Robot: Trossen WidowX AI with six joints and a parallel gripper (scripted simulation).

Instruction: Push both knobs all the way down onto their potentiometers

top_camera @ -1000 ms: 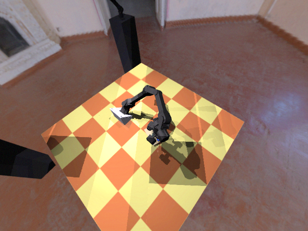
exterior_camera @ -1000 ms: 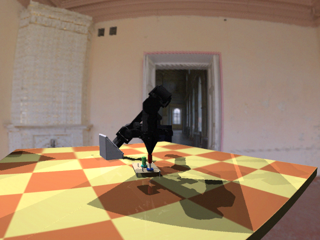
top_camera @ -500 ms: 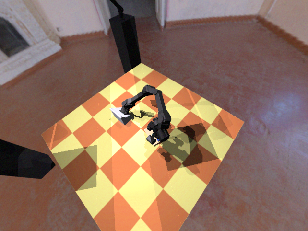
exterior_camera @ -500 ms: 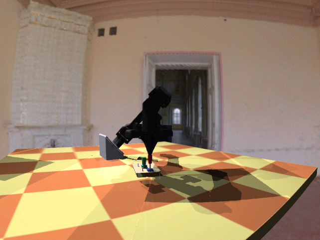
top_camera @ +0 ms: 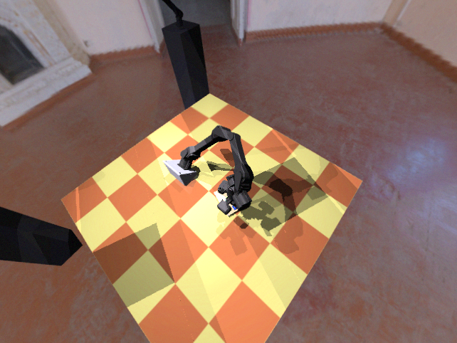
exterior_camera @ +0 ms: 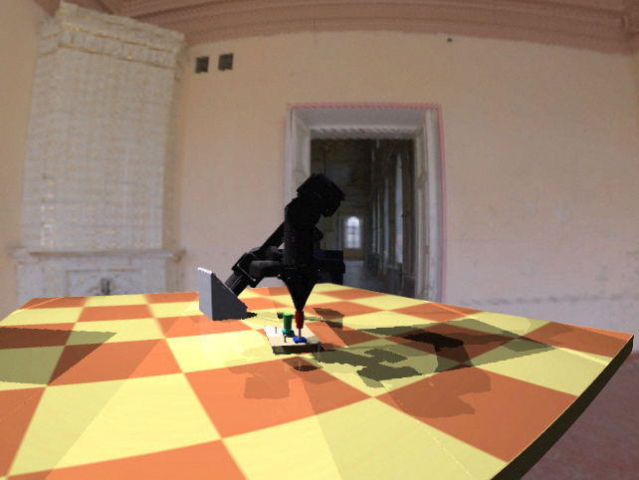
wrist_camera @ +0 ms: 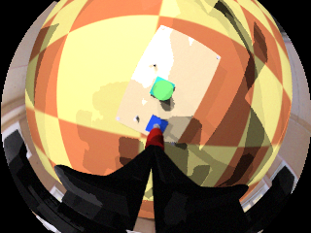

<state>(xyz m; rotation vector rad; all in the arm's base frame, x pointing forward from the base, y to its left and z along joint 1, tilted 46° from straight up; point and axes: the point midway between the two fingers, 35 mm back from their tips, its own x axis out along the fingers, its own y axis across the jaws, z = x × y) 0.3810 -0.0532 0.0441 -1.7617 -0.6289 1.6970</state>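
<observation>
My gripper tip is now 5 cm past the green knob and 3 cm above it. Round my gripper tip: red knob (2 cm below).
</observation>
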